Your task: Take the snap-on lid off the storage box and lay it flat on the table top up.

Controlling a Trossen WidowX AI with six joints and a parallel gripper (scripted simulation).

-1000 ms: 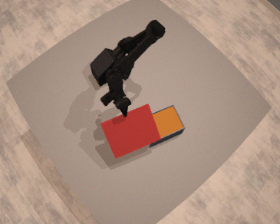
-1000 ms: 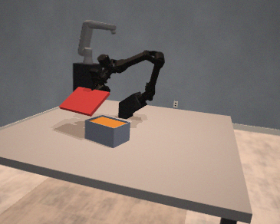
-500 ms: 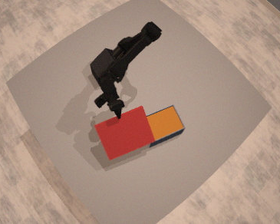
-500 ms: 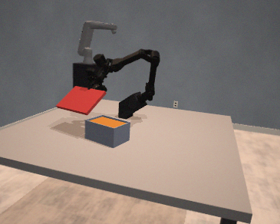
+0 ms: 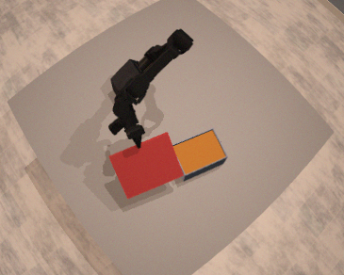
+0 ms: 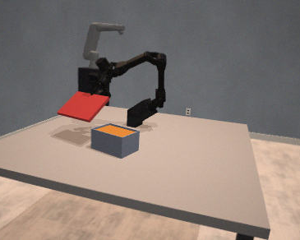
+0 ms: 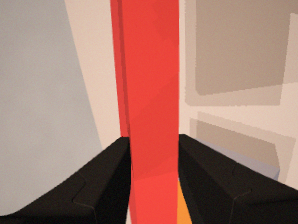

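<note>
Right now my hand is 100 mm short of the red lid, 60 mm above it and 10 mm to the left of it. Round my hand: storage box (210 mm to the left, 200 mm below, 130 mm ahead).
</note>
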